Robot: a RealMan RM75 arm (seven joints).
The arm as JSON. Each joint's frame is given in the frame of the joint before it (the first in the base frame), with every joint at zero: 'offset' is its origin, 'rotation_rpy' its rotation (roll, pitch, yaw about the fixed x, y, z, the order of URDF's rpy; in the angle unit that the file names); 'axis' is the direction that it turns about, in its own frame. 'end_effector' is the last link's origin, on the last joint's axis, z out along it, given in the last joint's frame.
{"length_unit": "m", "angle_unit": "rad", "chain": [
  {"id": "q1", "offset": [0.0, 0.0, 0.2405], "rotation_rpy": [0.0, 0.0, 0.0], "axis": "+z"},
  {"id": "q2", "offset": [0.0, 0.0, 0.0], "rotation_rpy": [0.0, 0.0, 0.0], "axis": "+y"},
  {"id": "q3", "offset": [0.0, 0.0, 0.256], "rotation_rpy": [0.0, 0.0, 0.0], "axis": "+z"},
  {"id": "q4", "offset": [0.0, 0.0, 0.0], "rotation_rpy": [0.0, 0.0, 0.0], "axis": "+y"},
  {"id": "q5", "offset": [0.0, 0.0, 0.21], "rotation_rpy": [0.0, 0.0, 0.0], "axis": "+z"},
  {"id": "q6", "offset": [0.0, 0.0, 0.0], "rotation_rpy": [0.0, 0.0, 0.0], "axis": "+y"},
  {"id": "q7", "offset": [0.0, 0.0, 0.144], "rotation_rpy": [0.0, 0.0, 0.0], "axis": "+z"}
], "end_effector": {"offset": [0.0, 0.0, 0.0], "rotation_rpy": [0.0, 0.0, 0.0]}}
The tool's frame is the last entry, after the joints.
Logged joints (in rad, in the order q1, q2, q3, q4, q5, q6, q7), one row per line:
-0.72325 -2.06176 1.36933 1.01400 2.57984 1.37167 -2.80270
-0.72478 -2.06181 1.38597 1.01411 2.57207 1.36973 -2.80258
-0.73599 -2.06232 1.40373 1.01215 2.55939 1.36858 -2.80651
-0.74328 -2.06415 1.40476 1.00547 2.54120 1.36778 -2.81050
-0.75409 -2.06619 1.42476 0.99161 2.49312 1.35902 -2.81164
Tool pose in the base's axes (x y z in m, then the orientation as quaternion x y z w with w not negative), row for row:
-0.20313 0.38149 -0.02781 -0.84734 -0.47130 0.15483 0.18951
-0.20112 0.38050 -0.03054 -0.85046 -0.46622 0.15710 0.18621
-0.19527 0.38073 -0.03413 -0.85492 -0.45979 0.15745 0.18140
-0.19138 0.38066 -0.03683 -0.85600 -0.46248 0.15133 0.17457
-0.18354 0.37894 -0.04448 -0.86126 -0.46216 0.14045 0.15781
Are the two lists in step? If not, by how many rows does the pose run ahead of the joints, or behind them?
They are in step.
